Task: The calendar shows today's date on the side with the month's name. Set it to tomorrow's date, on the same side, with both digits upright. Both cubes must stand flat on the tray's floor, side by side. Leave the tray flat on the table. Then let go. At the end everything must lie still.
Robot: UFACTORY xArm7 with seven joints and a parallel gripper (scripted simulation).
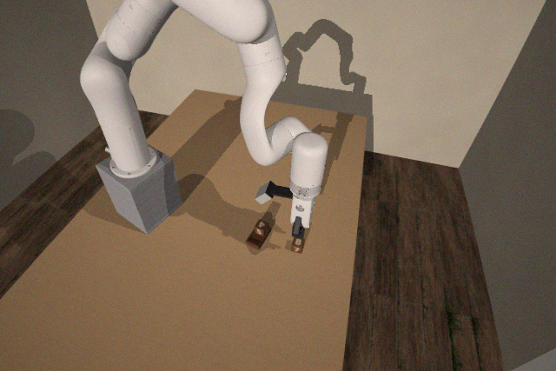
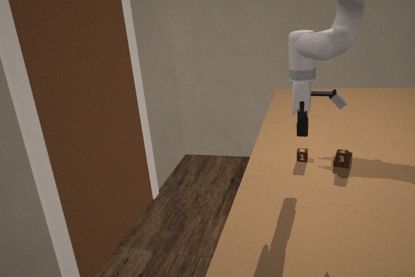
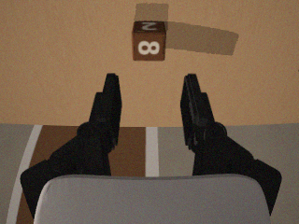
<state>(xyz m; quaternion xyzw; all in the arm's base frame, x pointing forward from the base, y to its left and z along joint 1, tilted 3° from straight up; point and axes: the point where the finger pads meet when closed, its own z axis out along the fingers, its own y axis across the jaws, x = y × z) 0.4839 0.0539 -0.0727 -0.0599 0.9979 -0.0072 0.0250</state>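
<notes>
The digit cube lies 90 mm below my hand. Also, from my hand: brown calendar tray 120 mm behind, 100 mm below, 10 mm to the right.
</notes>
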